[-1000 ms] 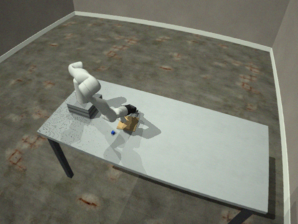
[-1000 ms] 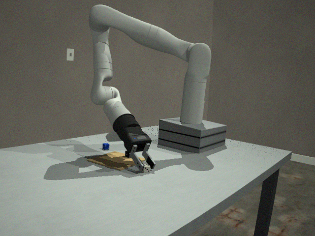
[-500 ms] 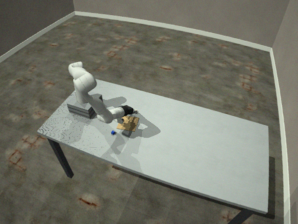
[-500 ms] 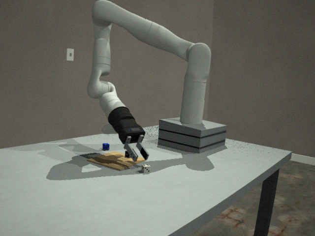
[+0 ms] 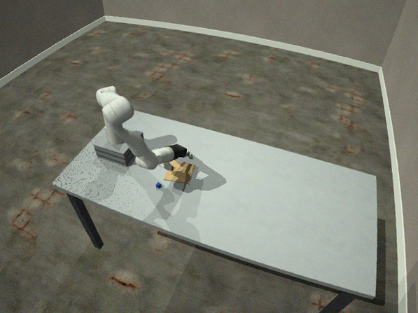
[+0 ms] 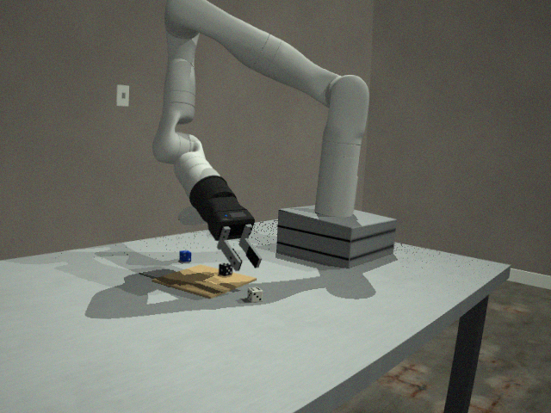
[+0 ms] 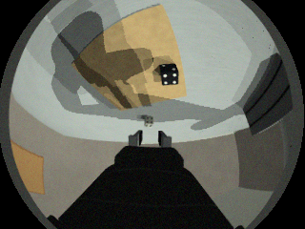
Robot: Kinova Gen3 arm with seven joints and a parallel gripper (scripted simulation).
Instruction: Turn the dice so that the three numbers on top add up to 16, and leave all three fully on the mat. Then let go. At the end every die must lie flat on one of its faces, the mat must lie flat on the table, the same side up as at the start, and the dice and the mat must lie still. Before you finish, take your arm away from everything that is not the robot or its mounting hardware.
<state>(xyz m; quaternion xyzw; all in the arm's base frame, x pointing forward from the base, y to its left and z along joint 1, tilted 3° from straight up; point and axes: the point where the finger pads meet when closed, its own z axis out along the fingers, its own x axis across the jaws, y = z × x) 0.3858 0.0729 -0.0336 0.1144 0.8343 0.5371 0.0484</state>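
The white die lies 50 mm below my hand, 40 mm to the left of it and 20 mm ahead of it. Round my hand: tan mat (90 mm to the right, 60 mm below, 10 mm ahead); then blue die (220 mm to the right, 60 mm behind, 50 mm below); then black die (90 mm to the right, 50 mm below, 40 mm behind).
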